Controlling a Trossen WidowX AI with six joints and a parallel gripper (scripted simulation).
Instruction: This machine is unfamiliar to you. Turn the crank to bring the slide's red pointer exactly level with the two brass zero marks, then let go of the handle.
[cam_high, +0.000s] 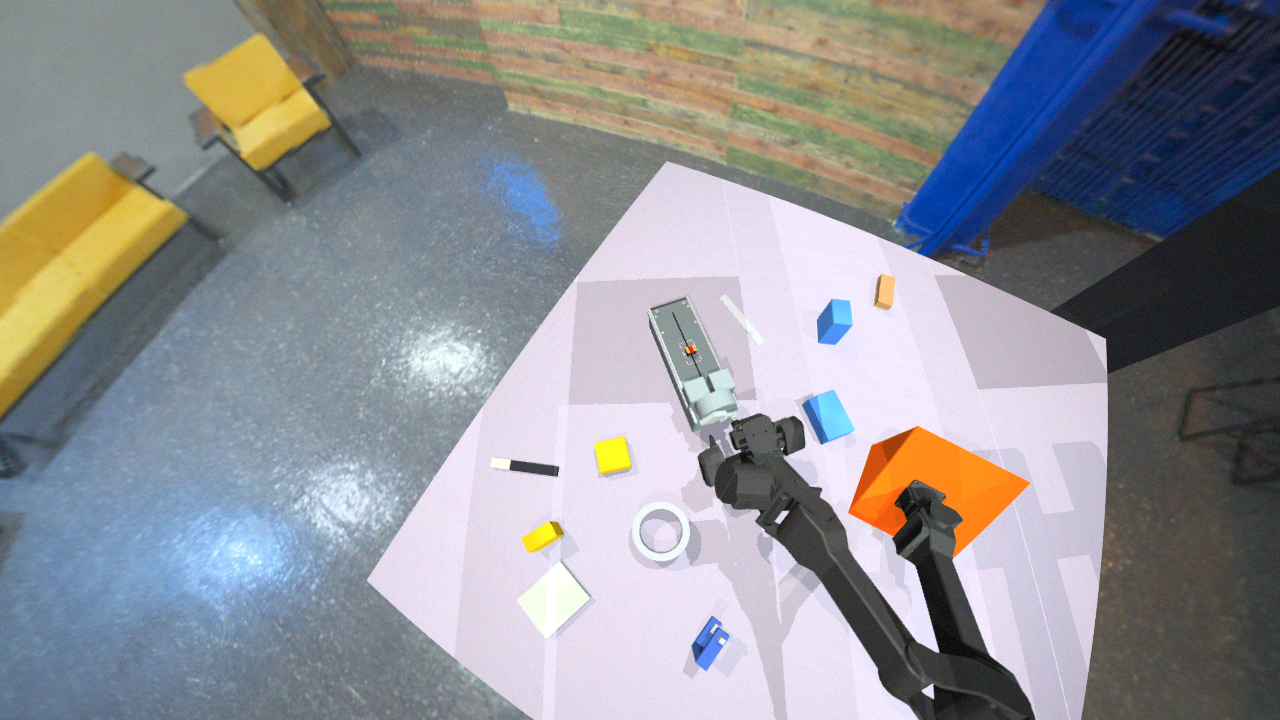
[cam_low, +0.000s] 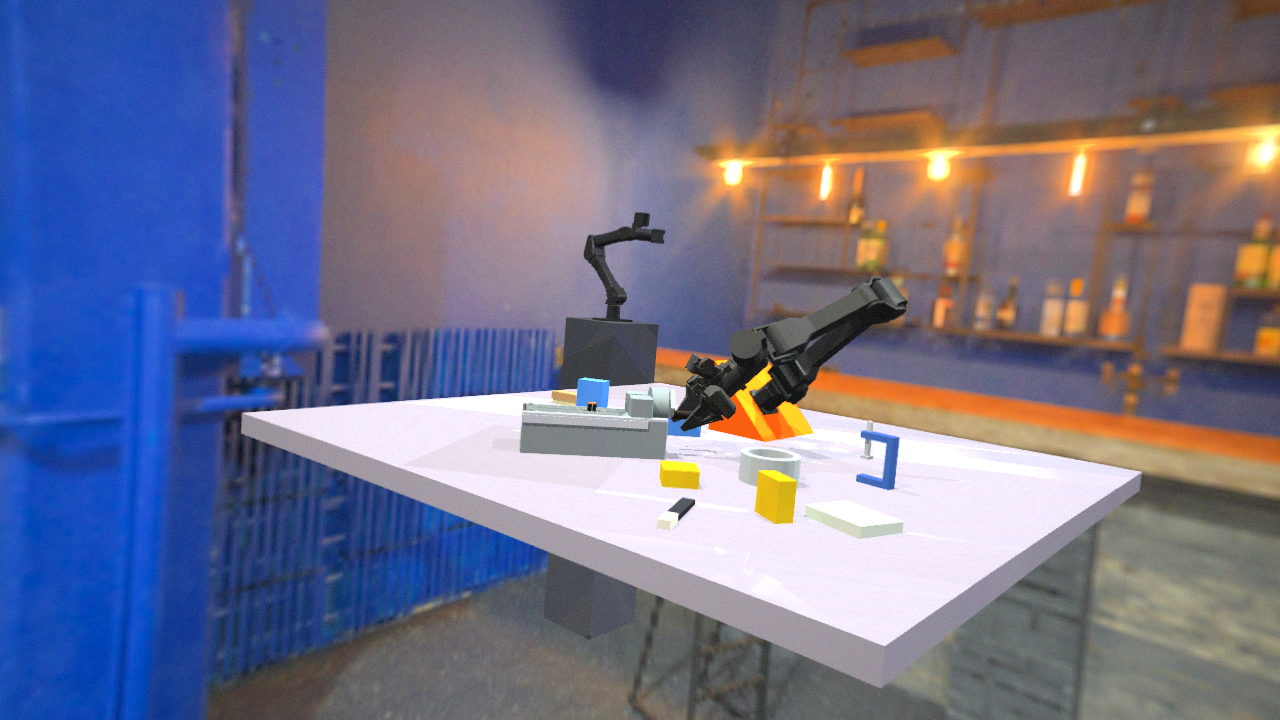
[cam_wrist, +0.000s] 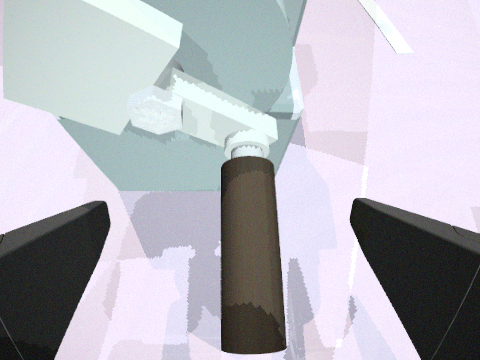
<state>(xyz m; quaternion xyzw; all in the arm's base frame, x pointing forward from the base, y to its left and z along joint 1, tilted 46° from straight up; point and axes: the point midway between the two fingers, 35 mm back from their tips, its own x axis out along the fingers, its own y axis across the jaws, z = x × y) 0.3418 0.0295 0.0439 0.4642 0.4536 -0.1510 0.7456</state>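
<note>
Right now the brown crank handle is 20 mm behind my gripper tip, 20 mm above it and 10 mm to the left of it. Also, from my gripper tip: metal strip 260 mm to the right, 80 mm ahead, 50 mm below; then blue clamp 340 mm to the left, 130 mm behind; then red pointer 140 mm ahead, 90 mm to the right, 30 mm above.
</note>
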